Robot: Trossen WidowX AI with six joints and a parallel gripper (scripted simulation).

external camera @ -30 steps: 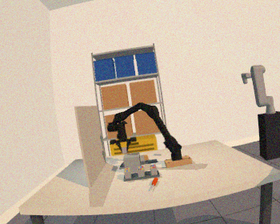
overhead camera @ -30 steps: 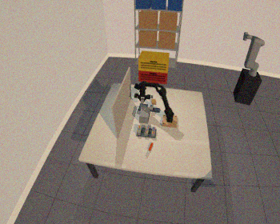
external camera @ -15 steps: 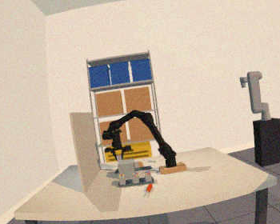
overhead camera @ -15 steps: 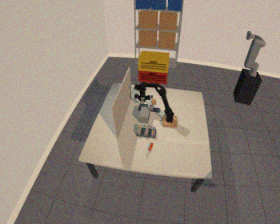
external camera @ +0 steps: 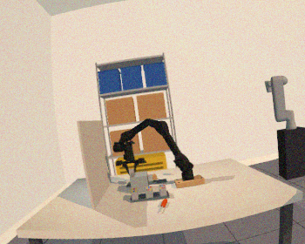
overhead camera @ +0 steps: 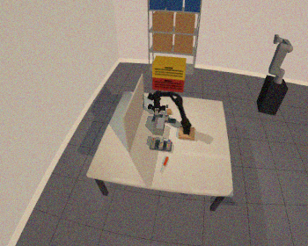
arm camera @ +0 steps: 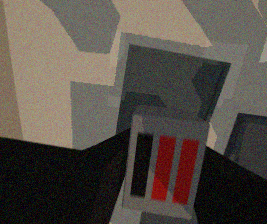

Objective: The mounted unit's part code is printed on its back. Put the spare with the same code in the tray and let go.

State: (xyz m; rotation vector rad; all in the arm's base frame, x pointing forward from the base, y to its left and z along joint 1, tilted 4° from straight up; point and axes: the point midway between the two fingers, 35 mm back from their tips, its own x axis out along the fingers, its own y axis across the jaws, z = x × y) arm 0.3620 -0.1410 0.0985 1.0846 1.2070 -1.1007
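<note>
Right now the grey tray is 1 cm behind my gripper tip and 7 cm below it. Also, from my gripper tip: dark grey holder 15 cm behind, 6 cm below; then tan box 11 cm behind, 13 cm to the right, 6 cm below; then grey mounted unit 8 cm behind, 18 cm to the left, 2 cm below.
</note>
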